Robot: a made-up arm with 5 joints.
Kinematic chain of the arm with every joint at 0, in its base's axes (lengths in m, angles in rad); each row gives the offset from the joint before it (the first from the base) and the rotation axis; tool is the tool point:
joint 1: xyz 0 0 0.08 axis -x
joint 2: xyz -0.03 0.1 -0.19 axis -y
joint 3: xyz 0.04 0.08 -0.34 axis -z
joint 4: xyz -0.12 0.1 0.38 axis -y
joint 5: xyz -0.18 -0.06 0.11 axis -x
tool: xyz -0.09 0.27 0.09
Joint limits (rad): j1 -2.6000..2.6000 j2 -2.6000..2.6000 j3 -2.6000..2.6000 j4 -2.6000..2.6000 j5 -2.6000..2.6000
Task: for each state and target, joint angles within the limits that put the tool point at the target. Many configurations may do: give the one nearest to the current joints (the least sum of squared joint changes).
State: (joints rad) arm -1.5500 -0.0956 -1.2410 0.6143 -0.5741
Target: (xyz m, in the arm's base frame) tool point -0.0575 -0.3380 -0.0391
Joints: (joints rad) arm -0.6002 -0.1972 -1.5884 0.4315 -0.9215
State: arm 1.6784 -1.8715 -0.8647 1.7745 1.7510
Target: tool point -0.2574 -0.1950 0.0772
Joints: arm 1.8742 -2.0996 -0.1330 1.7824 2.5213
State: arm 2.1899 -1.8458 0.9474 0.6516 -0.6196
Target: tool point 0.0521 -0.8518 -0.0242
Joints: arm 2.4303 -1.9417 1.5418 0.5613 -0.5947
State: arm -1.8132 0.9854 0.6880 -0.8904 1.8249
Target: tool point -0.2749 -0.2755 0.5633
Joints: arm -2.3298 0.7877 0.8671 -1.1352 1.6736
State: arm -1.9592 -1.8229 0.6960 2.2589 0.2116
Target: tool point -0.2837 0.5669 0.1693
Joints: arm -1.2152 -1.7549 1.1141 2.5301 0.3754
